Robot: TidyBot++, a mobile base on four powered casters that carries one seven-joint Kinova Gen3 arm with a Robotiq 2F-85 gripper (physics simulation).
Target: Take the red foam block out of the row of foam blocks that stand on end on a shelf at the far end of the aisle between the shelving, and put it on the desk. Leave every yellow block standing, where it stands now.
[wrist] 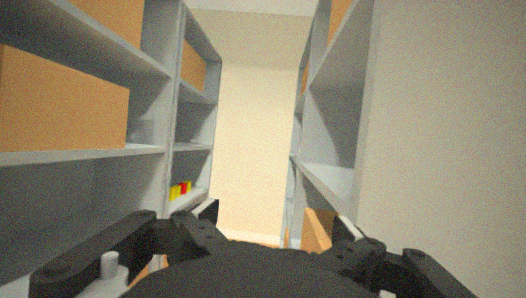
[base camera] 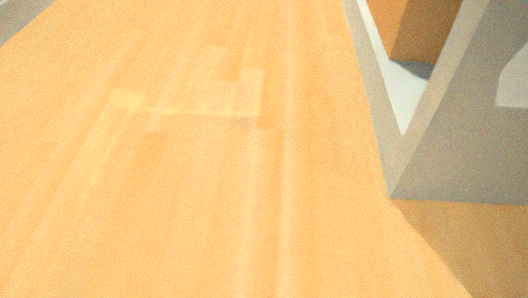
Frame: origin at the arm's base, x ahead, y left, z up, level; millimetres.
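Seen in the pictures: gripper, between the fingertips: (wrist: 274, 219).
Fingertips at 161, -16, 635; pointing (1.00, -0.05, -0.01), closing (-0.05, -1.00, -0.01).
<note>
Pixels of each thing's top centre, then the offset from my fingertips to it, as dx, dy, dz. "spot": a spot on its surface instead. Level surfaces: height alone.
- red foam block, centre of its top: (wrist: 182, 183) +1716, +768, -409
- box, a spot on its surface: (base camera: 425, 30) spot: +402, -215, -897
- Wooden floor, height of its surface: dz -1032
The red foam block (wrist: 183, 188) is small and far off in the wrist view, left of centre. It stands in a row between yellow blocks (wrist: 175, 193) (wrist: 188, 186), on a low shelf (wrist: 189, 200) of the far left shelving. The row is seen at a slant, so the exact number of yellow blocks is hard to tell. My gripper (wrist: 274, 219) is open and empty. Its fingers are spread wide in the aisle, well short of the row. The blocks show just above and left of the left fingertip. The desk does not show in either view.
Grey shelving with cardboard boxes (wrist: 65, 102) (wrist: 194, 64) lines the left side. The right shelving (wrist: 327, 186) (base camera: 376, 120) stands close, with a pale end panel (wrist: 440, 125) nearest. A box (base camera: 425, 30) sits low in it. A pale wall (wrist: 255, 145) closes the aisle. Wooden floor (base camera: 200, 200) lies between.
</note>
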